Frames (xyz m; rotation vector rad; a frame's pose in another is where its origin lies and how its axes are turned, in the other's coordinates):
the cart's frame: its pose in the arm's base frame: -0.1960 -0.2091 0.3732 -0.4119 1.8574 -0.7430
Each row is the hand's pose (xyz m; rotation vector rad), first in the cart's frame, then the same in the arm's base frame.
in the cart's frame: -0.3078 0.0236 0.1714 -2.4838 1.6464 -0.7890
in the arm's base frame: 0.0841 -0.0613 0.5292 1.0559 -1.1688 -0.8980
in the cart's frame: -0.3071 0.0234 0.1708 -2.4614 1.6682 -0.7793
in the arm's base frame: 0.0833 -0.0617 0.5290 1.0398 -1.1828 -0.8844
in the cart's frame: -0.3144 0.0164 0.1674 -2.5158 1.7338 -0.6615
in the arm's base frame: 0.0827 -0.0616 0.5397 0.9474 -1.1654 -0.9521
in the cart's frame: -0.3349 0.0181 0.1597 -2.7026 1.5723 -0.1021
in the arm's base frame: 0.0838 -0.0458 0.5550 0.7632 -1.2572 -1.3388
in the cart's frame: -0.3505 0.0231 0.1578 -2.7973 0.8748 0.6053
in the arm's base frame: 0.0885 -0.0323 0.5632 0.6761 -1.4276 -2.0193
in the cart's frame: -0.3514 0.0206 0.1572 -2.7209 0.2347 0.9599
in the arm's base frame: 0.0882 -0.0335 0.5656 0.6923 -1.4665 -2.5579
